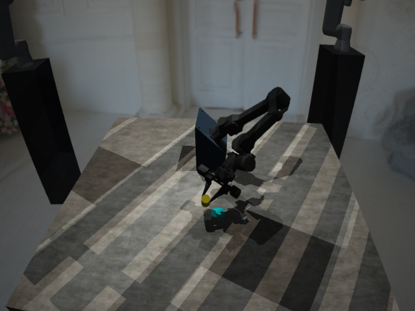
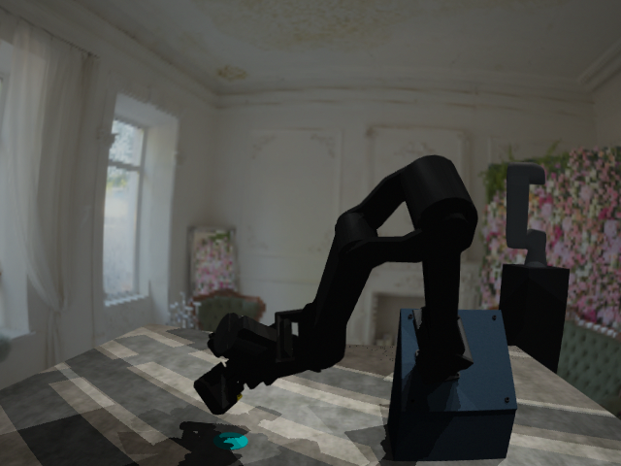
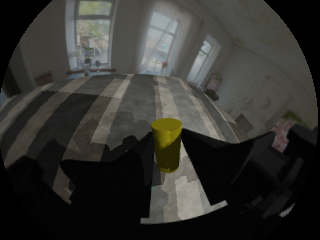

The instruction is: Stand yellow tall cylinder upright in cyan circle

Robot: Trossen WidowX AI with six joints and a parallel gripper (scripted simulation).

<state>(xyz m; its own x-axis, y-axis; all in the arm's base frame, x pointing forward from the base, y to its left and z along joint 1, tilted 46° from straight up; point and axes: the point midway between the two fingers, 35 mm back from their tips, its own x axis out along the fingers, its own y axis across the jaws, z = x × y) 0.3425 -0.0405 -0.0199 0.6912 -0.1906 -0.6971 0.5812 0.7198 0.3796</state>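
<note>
My gripper tip is 30 mm past the cyan circle, 50 mm to the right of it and 100 mm above it. The rest, counted from my gripper tip: yellow tall cylinder: 10 mm behind, 20 mm below.
</note>
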